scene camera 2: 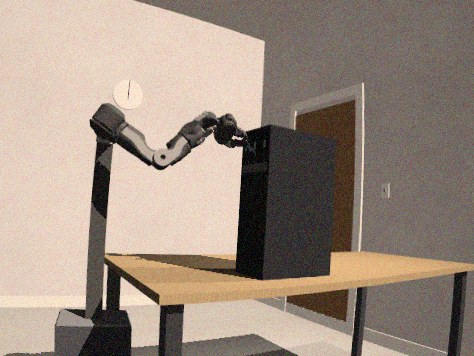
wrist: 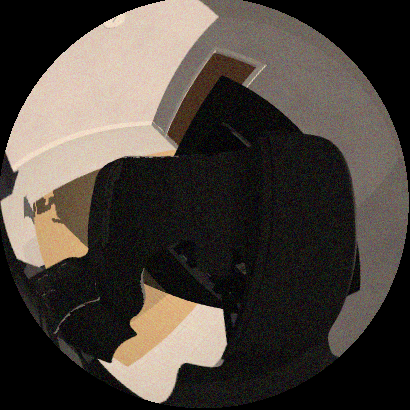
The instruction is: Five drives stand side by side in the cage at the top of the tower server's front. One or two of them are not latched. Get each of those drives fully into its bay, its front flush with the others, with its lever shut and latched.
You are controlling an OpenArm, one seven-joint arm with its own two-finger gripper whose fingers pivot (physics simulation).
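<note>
The black tower server (scene camera 2: 300, 205) (wrist: 225, 105) stands upright on the table. Its drive cage (scene camera 2: 258, 147) is at the top of the front, where several dark drives show as narrow upright strips. My gripper (scene camera 2: 245, 141) is shut and empty, with its fingertips right at the cage front. A short dark piece that looks like a lever (scene camera 2: 251, 148) slants at the cage front, close beside the fingertips. In the wrist view the dark gripper body covers most of the cage, and small grey details of the front show below it. Which drive stands out, and whether any lever is latched, cannot be told.
The wooden table (scene camera 2: 390, 265) (wrist: 155, 320) carries the tower. The arm's post (scene camera 2: 95, 250) stands left of the table. A brown door (scene camera 2: 345, 150) (wrist: 192, 100) is in the grey wall behind the tower. A round clock (scene camera 2: 128, 94) hangs on the pale wall.
</note>
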